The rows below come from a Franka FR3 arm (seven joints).
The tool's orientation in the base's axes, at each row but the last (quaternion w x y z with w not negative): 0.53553, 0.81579, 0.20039, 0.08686; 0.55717, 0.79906, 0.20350, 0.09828; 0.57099, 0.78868, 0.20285, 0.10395; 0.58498, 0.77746, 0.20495, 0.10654
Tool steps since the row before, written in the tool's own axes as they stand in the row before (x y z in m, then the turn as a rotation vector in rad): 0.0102, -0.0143, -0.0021, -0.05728, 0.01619, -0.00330; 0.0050, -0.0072, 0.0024, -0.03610, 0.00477, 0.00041; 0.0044, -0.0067, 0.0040, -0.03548, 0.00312, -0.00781; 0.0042, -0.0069, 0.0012, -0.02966, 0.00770, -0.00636
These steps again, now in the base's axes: 0.0051, 0.0110, -0.0129, -0.04920, -0.02689, 0.02024; 0.0039, 0.0023, -0.0079, -0.03123, -0.01746, 0.00681; 0.0042, 0.0003, -0.0079, -0.03426, -0.00969, 0.00789; 0.0029, 0.0024, -0.0072, -0.02758, -0.00943, 0.01140
